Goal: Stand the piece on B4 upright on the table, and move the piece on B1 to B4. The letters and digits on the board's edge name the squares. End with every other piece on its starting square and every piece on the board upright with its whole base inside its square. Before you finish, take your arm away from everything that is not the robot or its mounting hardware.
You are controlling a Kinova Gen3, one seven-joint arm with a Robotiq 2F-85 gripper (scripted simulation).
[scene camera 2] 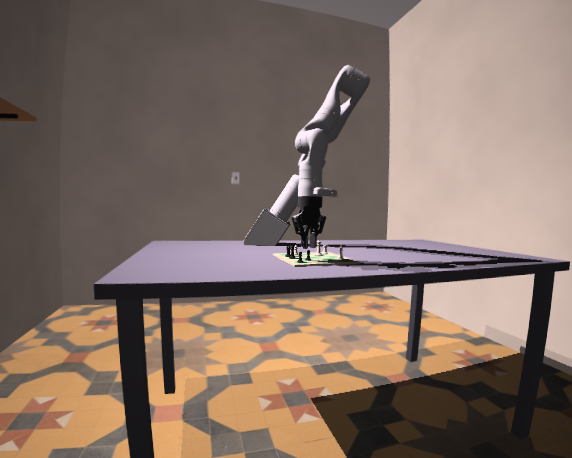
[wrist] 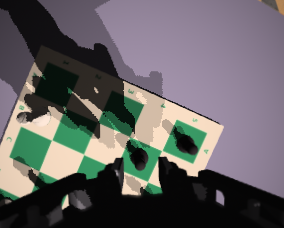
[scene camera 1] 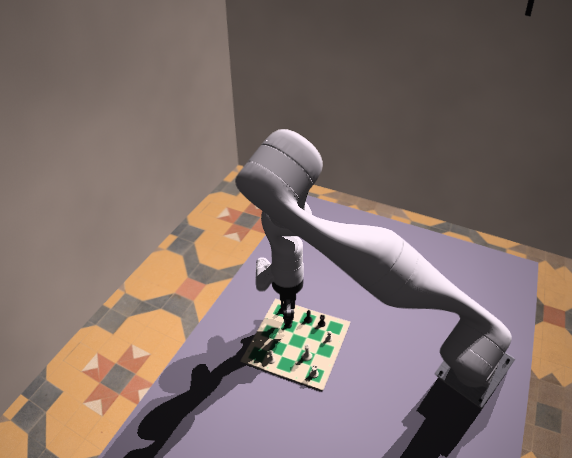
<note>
In view: my gripper [scene camera 2: 308, 248] and a green-and-cream chessboard [scene camera 1: 287, 344].
The green-and-cream chessboard also shows in the wrist view [wrist: 95, 117]. My gripper is seen too in the wrist view [wrist: 141, 167].
</note>
